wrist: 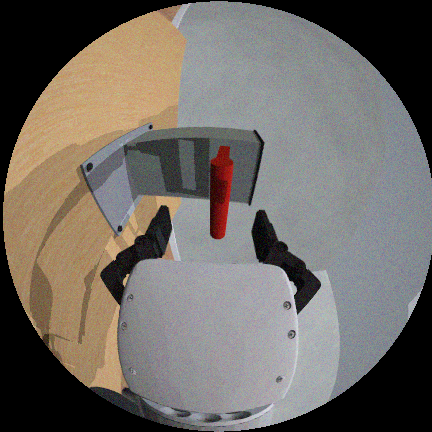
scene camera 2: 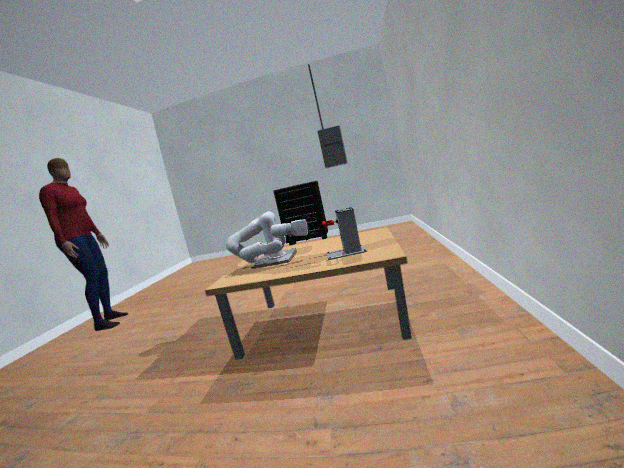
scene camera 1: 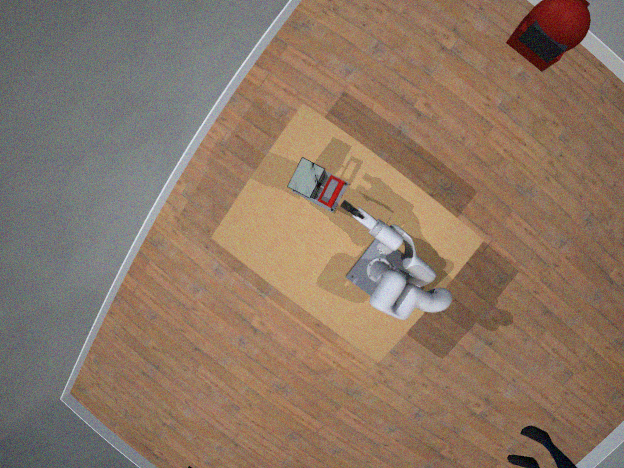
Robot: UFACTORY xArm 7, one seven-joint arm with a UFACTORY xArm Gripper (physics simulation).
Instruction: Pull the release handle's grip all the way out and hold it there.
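Note:
The release handle's red grip [scene camera 1: 338,194] [scene camera 2: 328,222] [wrist: 220,200] is a bar on a red frame. It stands out from the grey upright housing [scene camera 1: 306,177] [scene camera 2: 348,231] [wrist: 242,162], high above the base plate [scene camera 2: 335,255] [wrist: 106,192]. My gripper [scene camera 1: 344,204] [wrist: 211,218] is open and empty. In the wrist view the grip shows in the space between the two black fingers, touching neither. In scene camera 1 a small gap shows between the fingertips and the grip. In scene camera 2 the fingers are hard to make out.
The housing stands on the wooden table [scene camera 1: 262,221] [scene camera 2: 372,249], across from the arm's grey base [scene camera 1: 358,272] [scene camera 2: 274,258]. A person [scene camera 2: 68,211] in a red top stands on the floor away from the table. A black slatted cabinet [scene camera 2: 301,204] is behind the table.

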